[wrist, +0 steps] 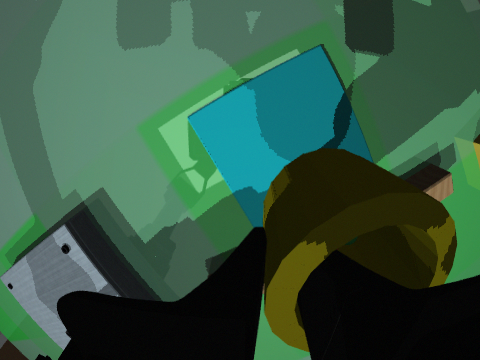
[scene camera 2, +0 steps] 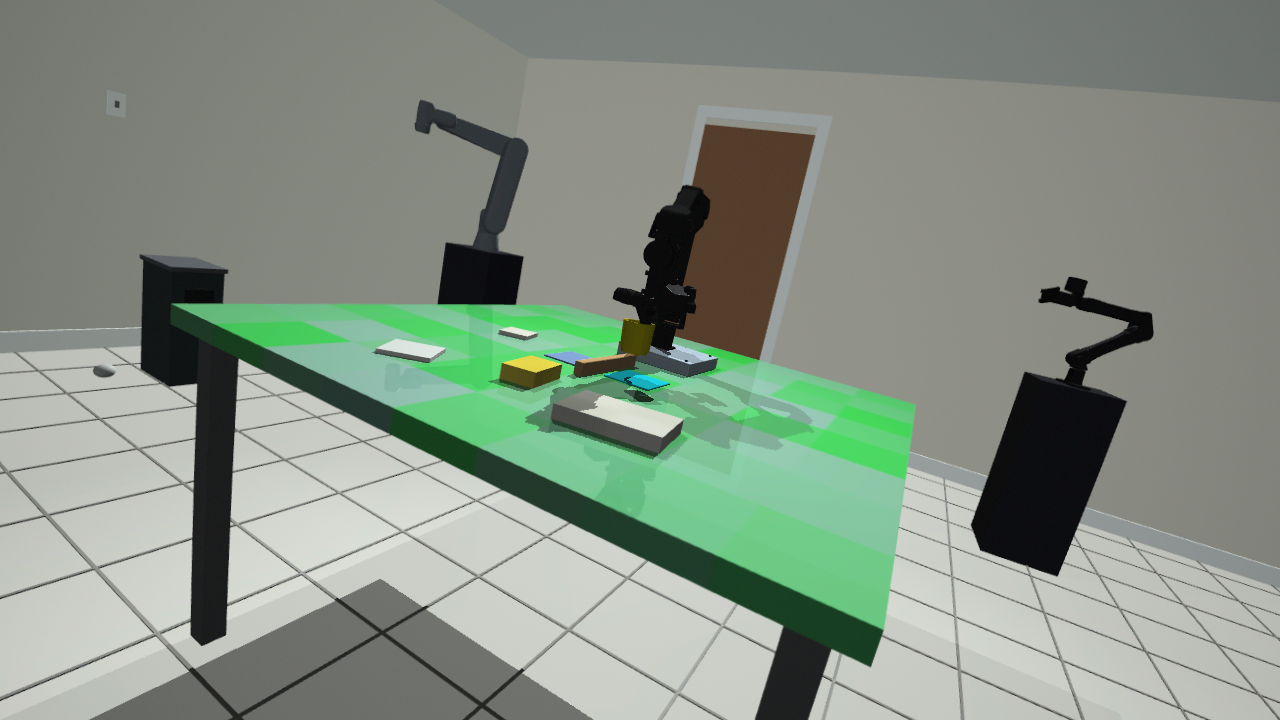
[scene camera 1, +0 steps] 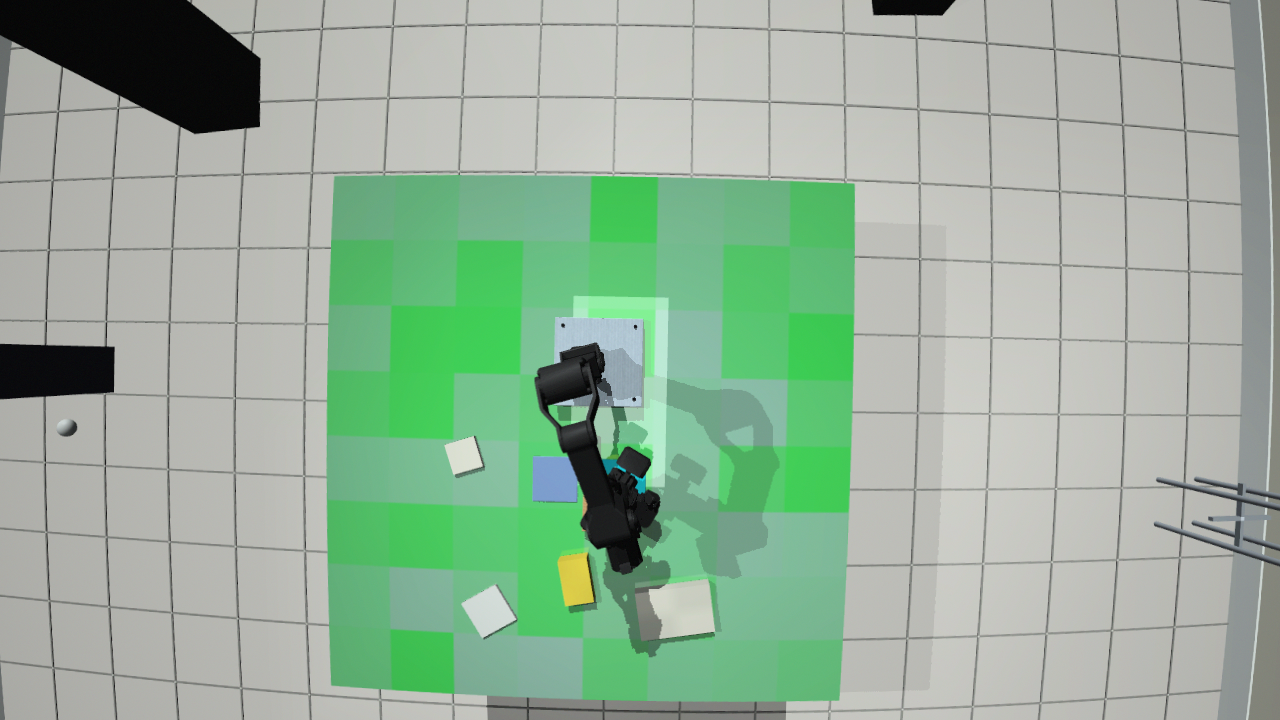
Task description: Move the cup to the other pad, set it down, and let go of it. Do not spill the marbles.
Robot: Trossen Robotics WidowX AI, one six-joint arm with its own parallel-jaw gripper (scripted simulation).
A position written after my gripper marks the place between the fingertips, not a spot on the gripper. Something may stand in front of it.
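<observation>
My gripper (scene camera 2: pixel 647 339) is there in the wrist view too, my gripper (wrist: pixel 276 237), and in scene camera 1, my gripper (scene camera 1: pixel 617 481). There's an olive-yellow cup (scene camera 2: pixel 636 338), and the wrist view shows the olive-yellow cup (wrist: pixel 319 202) too. I also see a large beige slab (scene camera 2: pixel 652 430), and scene camera 1 shows the large beige slab (scene camera 1: pixel 677 609) as well.
</observation>
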